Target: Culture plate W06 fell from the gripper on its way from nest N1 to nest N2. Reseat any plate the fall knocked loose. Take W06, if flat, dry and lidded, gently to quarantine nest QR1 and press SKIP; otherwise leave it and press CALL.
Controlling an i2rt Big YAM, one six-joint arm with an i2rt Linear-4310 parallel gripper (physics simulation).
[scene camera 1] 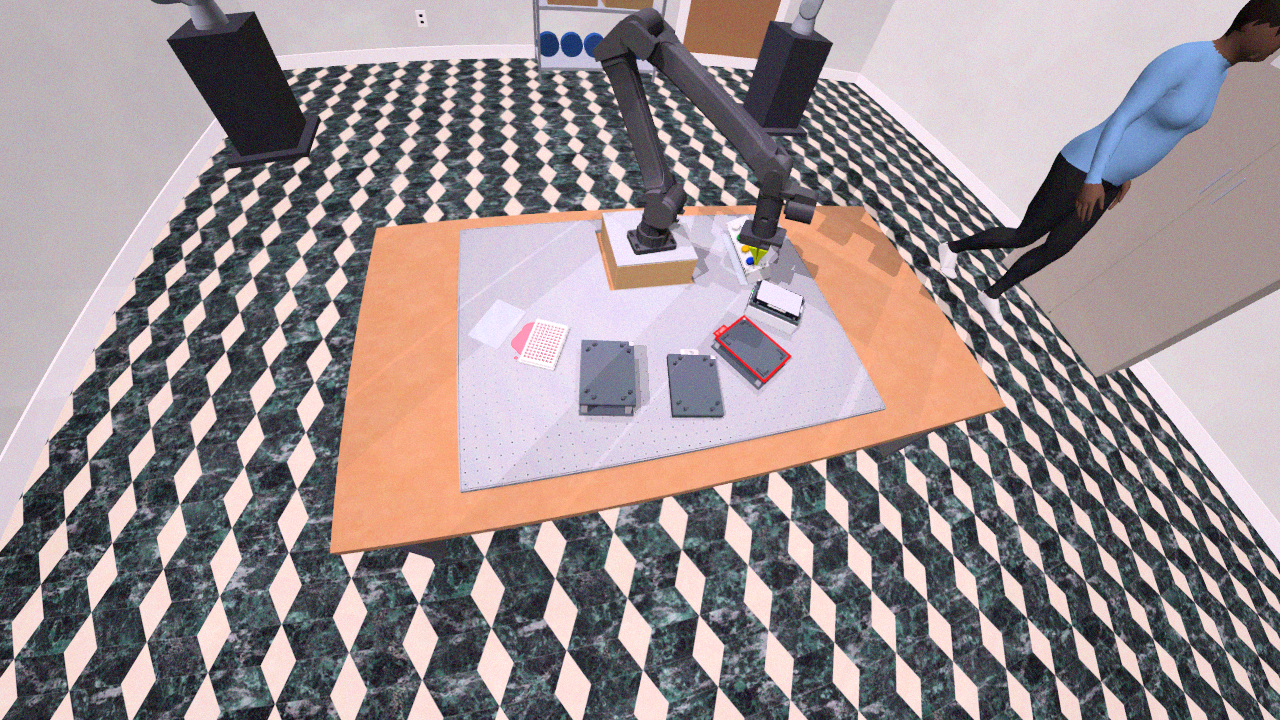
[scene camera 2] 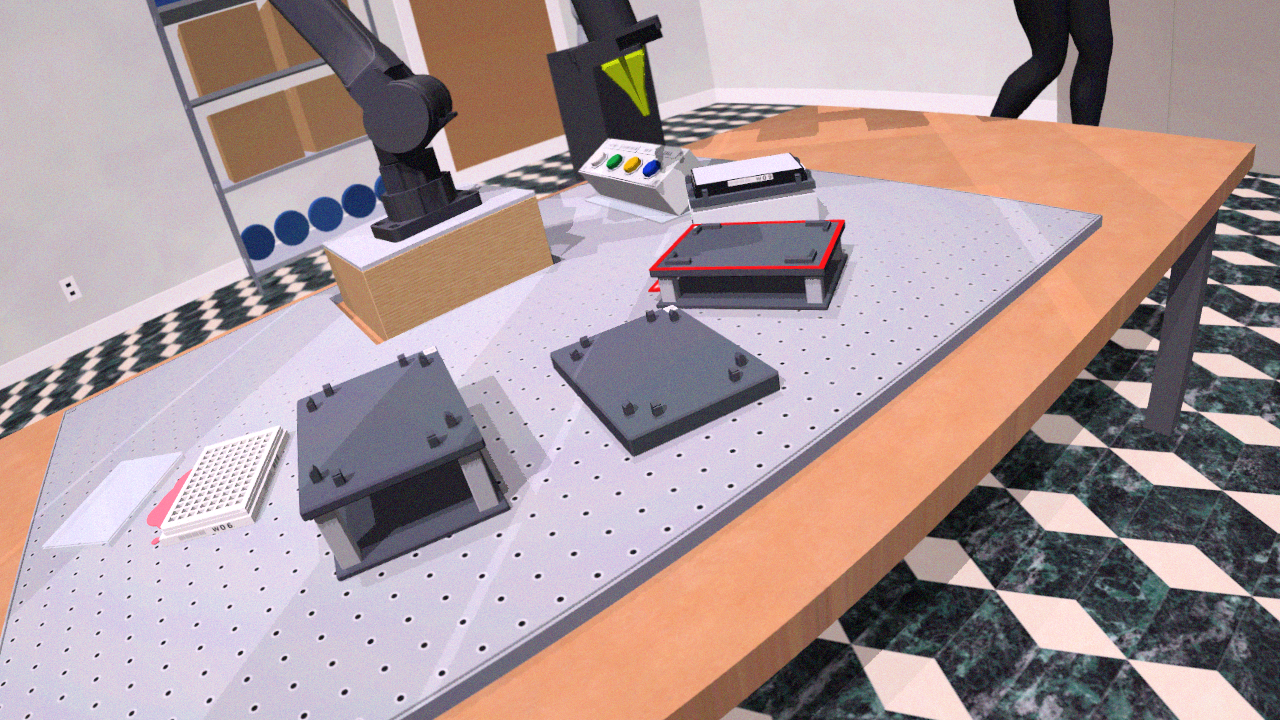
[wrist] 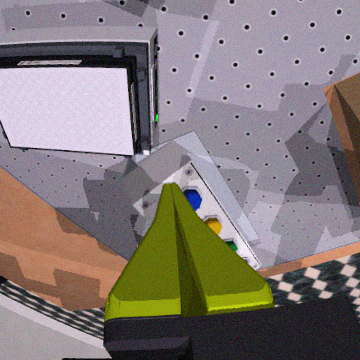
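Seen in the pictures: gripper, between the fingertips: [scene camera 1: 756,263] [scene camera 2: 647,115] [wrist: 169,191]; arm's base, origin of its link: [scene camera 1: 651,242] [scene camera 2: 427,220].
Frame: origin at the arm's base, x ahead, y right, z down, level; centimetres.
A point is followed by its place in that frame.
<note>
Plate W06 [scene camera 1: 544,343] @(x 21.6, y 33.4, z 7.3 cm) [scene camera 2: 223,479] @(x 22.2, y 33.5, z 7.3 cm) lies flat and unlidded on the perforated board. A pink spill [scene camera 1: 521,337] @(x 17.8, y 38.5, z 8.5 cm) [scene camera 2: 167,505] @(x 18.5, y 39.1, z 8.6 cm) touches its left side, and a clear lid [scene camera 1: 496,323] @(x 12.7, y 43.9, z 7.9 cm) [scene camera 2: 116,501] @(x 13.7, y 43.5, z 7.9 cm) lies beyond it. My gripper [scene camera 1: 759,259] @(x 18.5, y -21.1, z -6.6 cm) [scene camera 2: 646,113] @(x 18.5, y -21.1, z -6.6 cm) [wrist: 169,191] @(x 18.5, y -21.1, z -6.6 cm) is shut and empty, its tips above the button box [scene camera 2: 660,192] @(x 12.8, y -25.6, z 4.5 cm) [wrist: 200,175] @(x 10.6, y -25.4, z 3.7 cm). In the wrist view the tips are beside the blue button [scene camera 2: 651,168] @(x 10.3, y -27.0, z 1.9 cm) [wrist: 193,199] @(x 9.7, y -26.9, z 2.0 cm), and the fingers partly hide the box. The yellow button [scene camera 2: 631,164] @(x 5.2, y -27.9, z 1.9 cm) [wrist: 214,226] @(x 4.8, y -27.7, z 2.0 cm) and green button [scene camera 2: 614,162] @(x 0.6, y -28.7, z 2.0 cm) [wrist: 231,246] @(x 0.2, y -28.4, z 2.1 cm) also show. The red-edged nest [scene camera 1: 751,349] @(x 36.3, y -15.2, z 4.7 cm) [scene camera 2: 760,244] @(x 36.9, y -16.3, z 4.7 cm) holds no plate.
A white-topped plate [scene camera 1: 780,297] @(x 24.3, y -29.4, z 1.7 cm) [scene camera 2: 750,171] @(x 25.9, y -28.3, z 1.8 cm) [wrist: 65,107] @(x 24.0, y -28.4, z 1.8 cm) sits in a dark holder beside the button box. A tall dark nest [scene camera 1: 607,371] @(x 35.1, y 21.8, z 2.8 cm) [scene camera 2: 389,429] @(x 37.6, y 21.7, z 2.8 cm) and a low one [scene camera 1: 695,385] @(x 41.2, y 1.8, z 7.1 cm) [scene camera 2: 666,376] @(x 43.3, y 2.7, z 7.1 cm) stand empty. A person [scene camera 1: 1136,116] stands right of the table.
</note>
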